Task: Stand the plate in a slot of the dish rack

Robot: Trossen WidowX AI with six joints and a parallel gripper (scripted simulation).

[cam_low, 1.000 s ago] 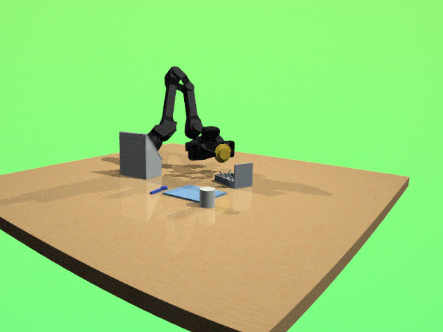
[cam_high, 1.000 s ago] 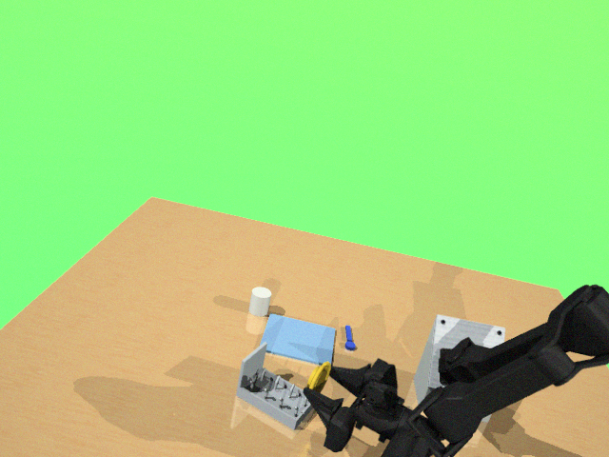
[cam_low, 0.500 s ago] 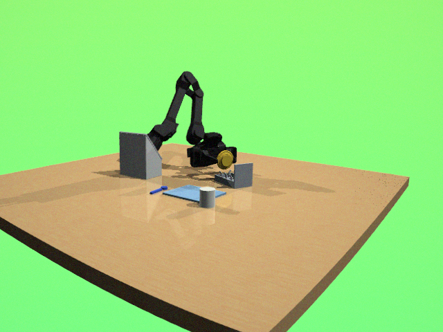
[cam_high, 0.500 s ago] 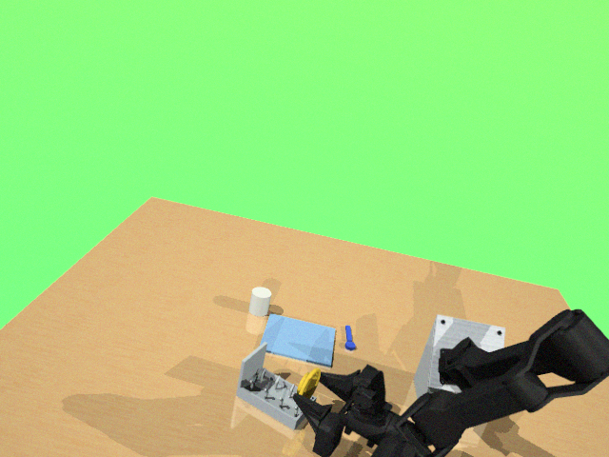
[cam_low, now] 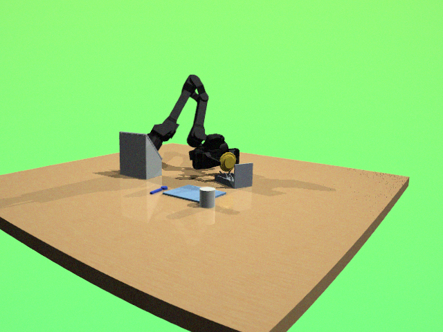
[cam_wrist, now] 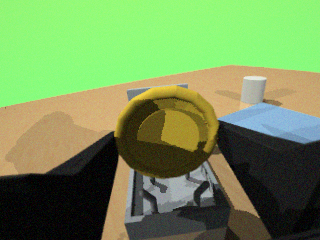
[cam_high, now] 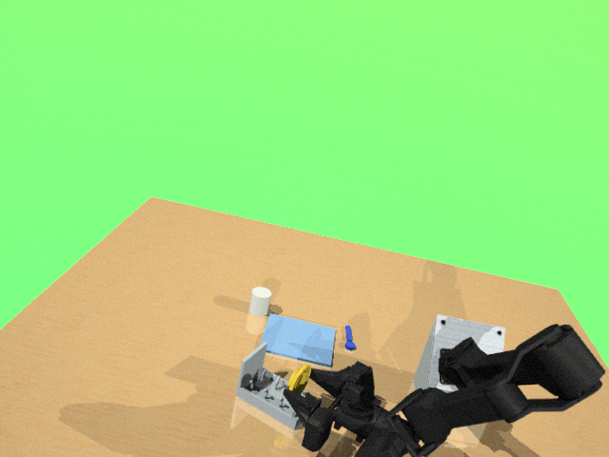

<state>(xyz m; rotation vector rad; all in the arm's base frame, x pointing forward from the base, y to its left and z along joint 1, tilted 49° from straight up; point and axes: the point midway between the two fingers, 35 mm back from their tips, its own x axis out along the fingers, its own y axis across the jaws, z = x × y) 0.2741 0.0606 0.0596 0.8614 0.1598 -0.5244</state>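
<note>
Now: the grey dish rack 20 mm ahead of my gripper tip, 10 mm to the right of it and 40 mm below it. The rest, counted from my gripper tip: small blue spoon (130 mm behind, 230 mm to the right, 60 mm below); then yellow plate (10 mm behind); then light blue mat (20 mm behind, 200 mm to the right, 60 mm below).
</note>
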